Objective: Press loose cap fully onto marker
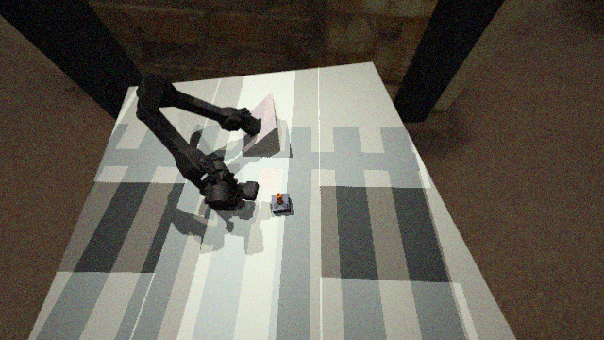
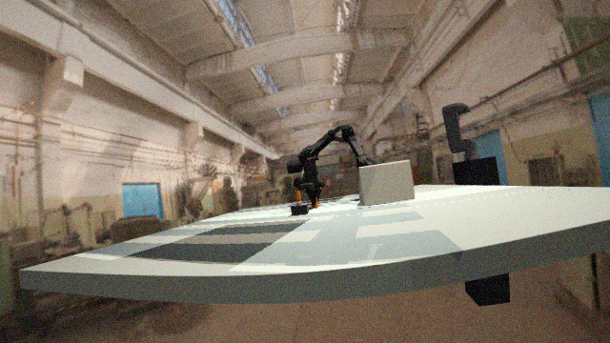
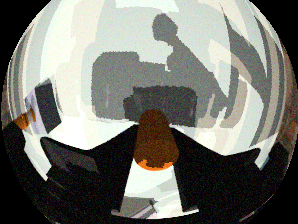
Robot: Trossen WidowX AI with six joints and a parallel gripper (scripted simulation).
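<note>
The holder block is 160 mm to the left of my gripper tip and 30 mm ahead of it. The rest, counted from my gripper tip: orange cap: 10 mm above.
</note>
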